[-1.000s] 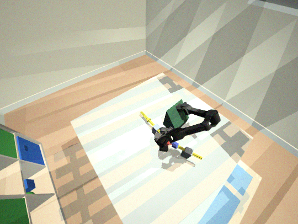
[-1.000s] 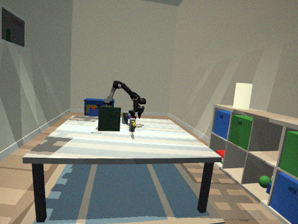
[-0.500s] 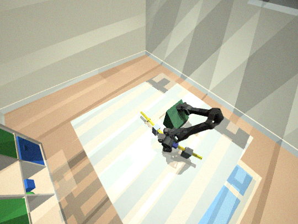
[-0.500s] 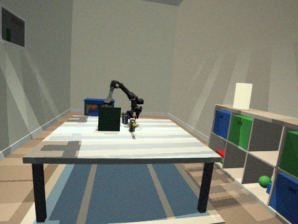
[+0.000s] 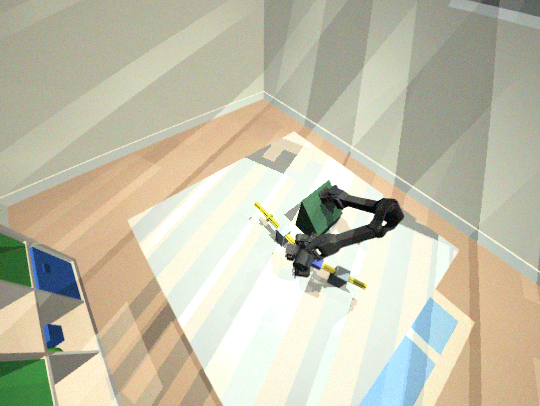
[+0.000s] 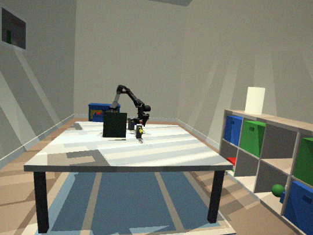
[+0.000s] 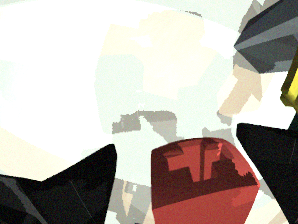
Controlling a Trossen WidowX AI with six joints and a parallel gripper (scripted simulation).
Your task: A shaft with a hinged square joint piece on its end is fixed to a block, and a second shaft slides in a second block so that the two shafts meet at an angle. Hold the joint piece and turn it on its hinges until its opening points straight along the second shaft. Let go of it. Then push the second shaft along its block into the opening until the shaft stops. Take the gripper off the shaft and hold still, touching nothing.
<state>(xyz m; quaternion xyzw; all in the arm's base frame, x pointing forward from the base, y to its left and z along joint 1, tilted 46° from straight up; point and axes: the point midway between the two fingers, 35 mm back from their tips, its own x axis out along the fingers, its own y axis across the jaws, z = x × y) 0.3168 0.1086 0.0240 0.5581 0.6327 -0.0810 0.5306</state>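
Right now the red joint piece is 1 cm behind my gripper tip, 1 cm to the left of it and 4 cm above it.
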